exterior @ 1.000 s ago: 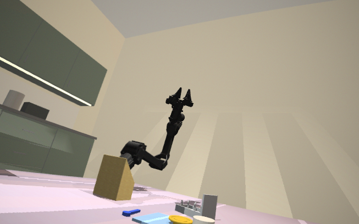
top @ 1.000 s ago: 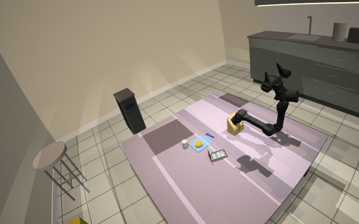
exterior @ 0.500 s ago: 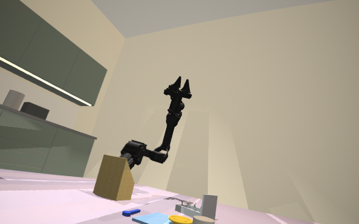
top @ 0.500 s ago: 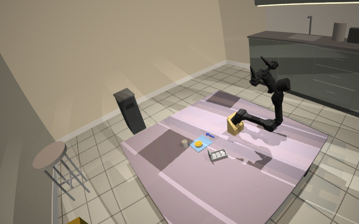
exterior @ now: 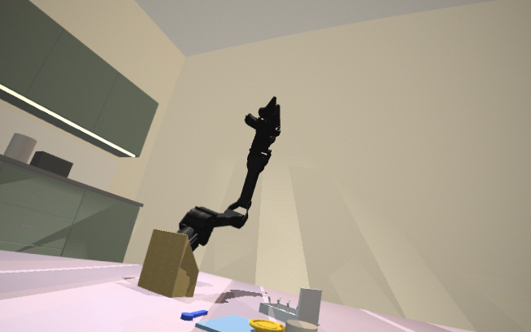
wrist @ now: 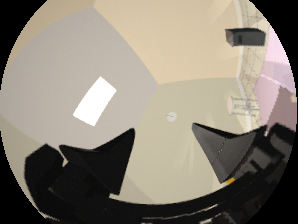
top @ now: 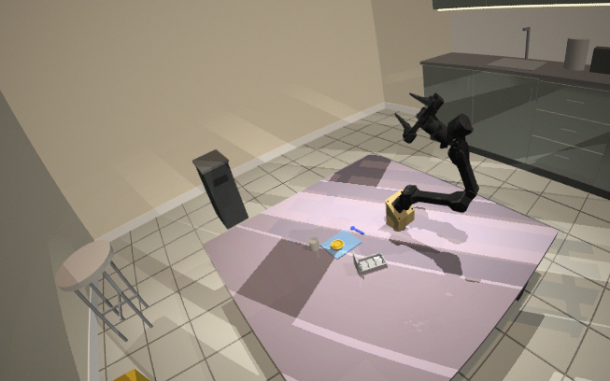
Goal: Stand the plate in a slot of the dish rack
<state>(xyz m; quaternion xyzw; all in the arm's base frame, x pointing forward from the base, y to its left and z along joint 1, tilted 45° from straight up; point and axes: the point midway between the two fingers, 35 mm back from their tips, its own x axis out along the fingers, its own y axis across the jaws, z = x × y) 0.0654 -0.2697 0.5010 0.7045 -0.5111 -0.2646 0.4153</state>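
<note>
My gripper tip is now 650 mm above the yellow plate, 280 mm to the left of it and 160 mm short of it. Round my gripper tip: grey dish rack 640 mm below, 160 mm ahead, 80 mm to the right; blue utensil 660 mm below, 280 mm to the right, 20 mm ahead; small grey cup 640 mm below, 360 mm to the right, 230 mm ahead.
</note>
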